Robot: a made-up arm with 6 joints. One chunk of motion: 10 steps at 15 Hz.
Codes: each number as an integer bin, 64 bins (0 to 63) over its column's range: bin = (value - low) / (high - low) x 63, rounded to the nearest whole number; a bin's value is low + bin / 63 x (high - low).
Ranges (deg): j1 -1.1..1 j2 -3..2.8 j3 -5.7..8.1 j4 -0.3..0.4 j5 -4.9..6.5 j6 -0.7..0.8
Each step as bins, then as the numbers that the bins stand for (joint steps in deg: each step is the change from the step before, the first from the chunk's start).
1 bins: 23 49 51 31 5 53
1 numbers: -0.333 1.511 5.471 0.044 -3.995 0.562
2 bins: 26 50 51 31 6 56
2 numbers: -0.233 1.603 5.471 0.044 -3.814 0.633
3 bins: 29 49 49 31 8 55
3 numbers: -0.133 1.511 5.033 0.044 -3.452 0.610
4 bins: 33 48 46 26 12 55
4 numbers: 0.000 1.419 4.376 -0.011 -2.729 0.610
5 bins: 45 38 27 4 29 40
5 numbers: 0.400 0.498 0.214 -0.256 0.348 0.252
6 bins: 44 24 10 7 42 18
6 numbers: 0.367 -0.790 -3.510 -0.222 2.700 -0.271
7 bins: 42 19 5 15 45 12
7 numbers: 0.300 -1.251 -4.605 -0.133 3.243 -0.414
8 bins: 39 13 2 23 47 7
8 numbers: 0.200 -1.803 -5.262 -0.044 3.605 -0.533
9 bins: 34 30 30 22 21 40
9 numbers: 0.033 -0.238 0.871 -0.056 -1.100 0.252
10 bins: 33 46 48 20 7 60
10 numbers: 0.000 1.235 4.814 -0.078 -3.633 0.729
